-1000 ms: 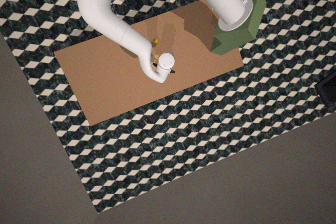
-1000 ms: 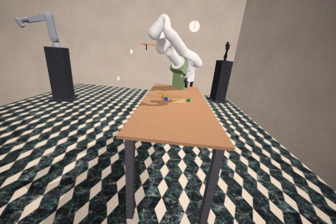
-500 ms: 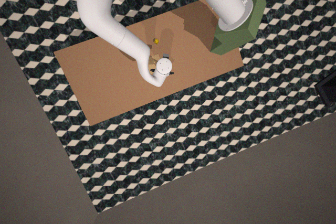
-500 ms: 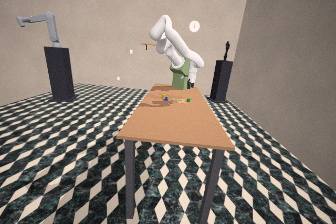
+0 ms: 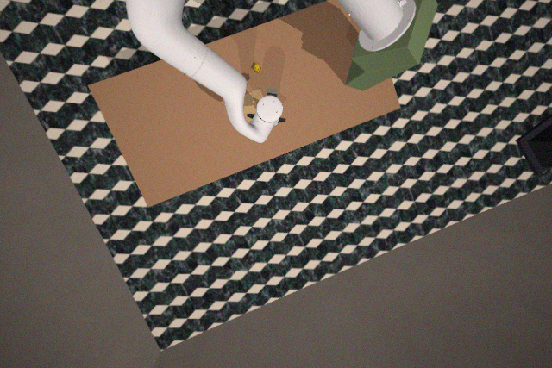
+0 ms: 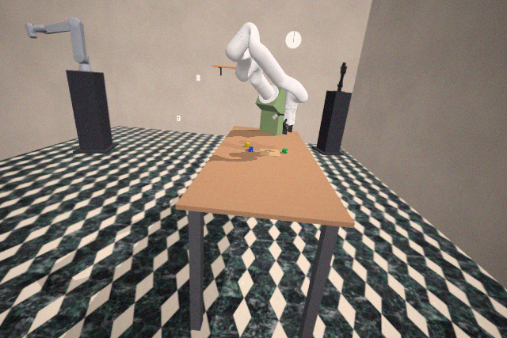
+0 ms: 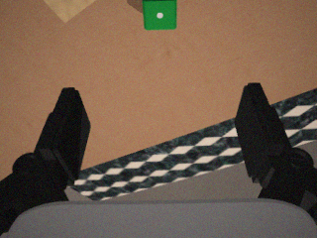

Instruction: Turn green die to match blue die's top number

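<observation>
Now: the green die 14 cm below my hand. Round my hand: tan mat (15 cm below, 11 cm to the right); blue die (24 cm to the right, 14 cm below, 3 cm behind); yellow die (25 cm to the right, 14 cm below, 14 cm behind).
</observation>
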